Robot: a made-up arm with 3 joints. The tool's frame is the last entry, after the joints. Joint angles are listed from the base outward. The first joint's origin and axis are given. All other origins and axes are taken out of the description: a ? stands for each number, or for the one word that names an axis. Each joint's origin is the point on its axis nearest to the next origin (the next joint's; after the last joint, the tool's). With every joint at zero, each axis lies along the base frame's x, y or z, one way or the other. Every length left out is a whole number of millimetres.
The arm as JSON. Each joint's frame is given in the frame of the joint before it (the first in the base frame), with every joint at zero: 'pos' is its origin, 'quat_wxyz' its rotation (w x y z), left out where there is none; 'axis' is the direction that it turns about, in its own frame. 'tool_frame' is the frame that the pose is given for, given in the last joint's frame.
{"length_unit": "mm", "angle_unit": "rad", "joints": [
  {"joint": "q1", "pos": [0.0, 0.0, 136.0], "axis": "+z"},
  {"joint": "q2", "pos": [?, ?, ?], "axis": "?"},
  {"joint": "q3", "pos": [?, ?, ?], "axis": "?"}
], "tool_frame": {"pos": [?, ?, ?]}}
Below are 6 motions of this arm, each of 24 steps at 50 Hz.
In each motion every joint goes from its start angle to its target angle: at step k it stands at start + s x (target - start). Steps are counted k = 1, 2, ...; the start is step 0. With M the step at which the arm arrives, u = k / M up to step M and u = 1 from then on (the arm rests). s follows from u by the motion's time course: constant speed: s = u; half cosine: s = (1 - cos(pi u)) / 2; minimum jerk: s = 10 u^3 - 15 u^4 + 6 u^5.
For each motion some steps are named. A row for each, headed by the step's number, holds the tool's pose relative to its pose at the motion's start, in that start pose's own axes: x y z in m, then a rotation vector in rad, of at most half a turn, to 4 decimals.
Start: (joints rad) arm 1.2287 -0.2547 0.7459
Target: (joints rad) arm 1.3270 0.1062 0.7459
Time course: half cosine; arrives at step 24
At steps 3, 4, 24:
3: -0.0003 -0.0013 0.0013 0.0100 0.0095 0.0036
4: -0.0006 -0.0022 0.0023 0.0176 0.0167 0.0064
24: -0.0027 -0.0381 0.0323 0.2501 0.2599 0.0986

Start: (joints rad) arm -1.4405 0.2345 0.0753
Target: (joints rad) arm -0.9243 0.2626 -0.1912
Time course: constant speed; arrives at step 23
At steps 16, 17, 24:
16: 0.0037 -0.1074 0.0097 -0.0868 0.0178 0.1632
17: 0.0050 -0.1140 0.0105 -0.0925 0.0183 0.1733
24: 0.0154 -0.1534 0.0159 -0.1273 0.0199 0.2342

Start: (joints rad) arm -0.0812 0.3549 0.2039
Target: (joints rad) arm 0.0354 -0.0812 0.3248
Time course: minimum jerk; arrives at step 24
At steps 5, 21, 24:
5: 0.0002 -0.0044 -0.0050 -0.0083 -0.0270 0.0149
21: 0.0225 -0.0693 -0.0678 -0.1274 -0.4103 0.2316
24: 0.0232 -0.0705 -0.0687 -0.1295 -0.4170 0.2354

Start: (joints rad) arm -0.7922 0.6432 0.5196
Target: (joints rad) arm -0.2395 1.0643 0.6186
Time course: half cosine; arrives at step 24
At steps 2, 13, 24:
2: -0.0006 -0.0033 0.0016 -0.0014 0.0090 0.0092
13: 0.0021 -0.1047 0.0603 -0.0618 0.3145 0.2820
24: 0.0314 -0.1704 0.1114 -0.1329 0.5737 0.4620

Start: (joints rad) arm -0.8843 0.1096 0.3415
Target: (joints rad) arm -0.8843 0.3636 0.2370
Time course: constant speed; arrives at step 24
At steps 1, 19, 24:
1: -0.0002 0.0008 0.0018 0.0035 0.0100 -0.0044
19: 0.0001 0.0147 0.0354 0.0595 0.1921 -0.0825
24: 0.0016 0.0182 0.0451 0.0725 0.2436 -0.1039

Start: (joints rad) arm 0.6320 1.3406 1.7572
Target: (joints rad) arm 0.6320 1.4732 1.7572
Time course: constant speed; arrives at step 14
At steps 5, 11, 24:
5: -0.0001 -0.0003 -0.0047 0.0465 -0.0088 0.0000
11: -0.0001 -0.0004 -0.0103 0.1024 -0.0193 0.0000
24: -0.0001 -0.0003 -0.0131 0.1303 -0.0246 0.0000

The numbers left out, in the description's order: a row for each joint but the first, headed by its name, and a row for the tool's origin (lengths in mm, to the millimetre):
q2: xyz -208.0 51.0 0.0, axis +y
q3: xyz -5.0 0.0 9.0, axis +z
tool: xyz -197.0 -68.0 0.0

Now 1 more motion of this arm.
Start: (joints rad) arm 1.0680 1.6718 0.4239
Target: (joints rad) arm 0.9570 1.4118 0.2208
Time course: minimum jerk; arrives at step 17
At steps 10, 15, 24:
10: 0.0005 0.0407 -0.0346 0.0089 -0.1870 -0.1330
15: 0.0046 0.0618 -0.0515 0.0226 -0.2783 -0.2020
24: 0.0048 0.0627 -0.0522 0.0233 -0.2821 -0.2050

